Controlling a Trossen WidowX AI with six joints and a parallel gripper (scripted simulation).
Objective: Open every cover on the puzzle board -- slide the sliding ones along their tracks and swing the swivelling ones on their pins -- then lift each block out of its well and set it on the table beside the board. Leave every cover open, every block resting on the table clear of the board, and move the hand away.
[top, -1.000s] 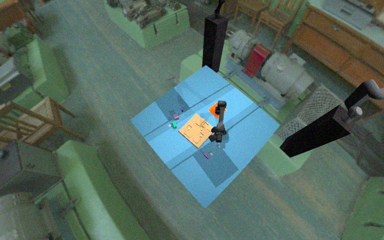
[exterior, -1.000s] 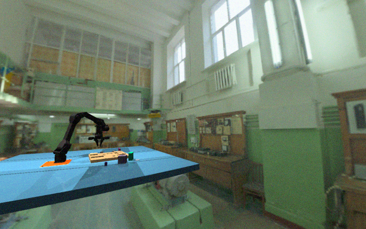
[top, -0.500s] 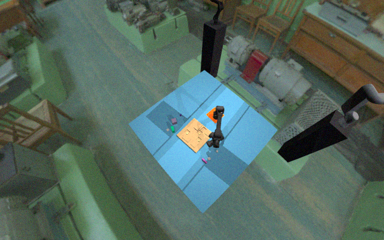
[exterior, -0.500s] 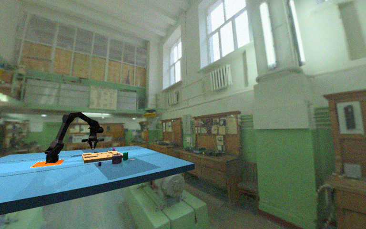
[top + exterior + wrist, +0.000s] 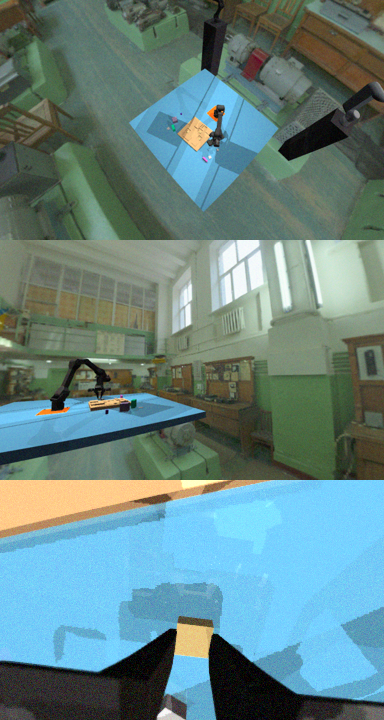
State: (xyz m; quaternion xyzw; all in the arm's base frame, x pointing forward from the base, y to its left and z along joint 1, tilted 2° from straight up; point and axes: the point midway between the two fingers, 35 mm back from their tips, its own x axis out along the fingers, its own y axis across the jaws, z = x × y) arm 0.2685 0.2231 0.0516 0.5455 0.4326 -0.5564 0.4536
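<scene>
Now: gripper tip 70 mm short of the tan puzzle board, 200 mm to the left of it and 10 mm above it. Round my gripper tip: magenta block 210 mm ahead, 70 mm to the left, 10 mm below; small purple piece 40 mm ahead, 520 mm to the right, 20 mm below; green block 230 mm ahead, 430 mm to the right.
</scene>
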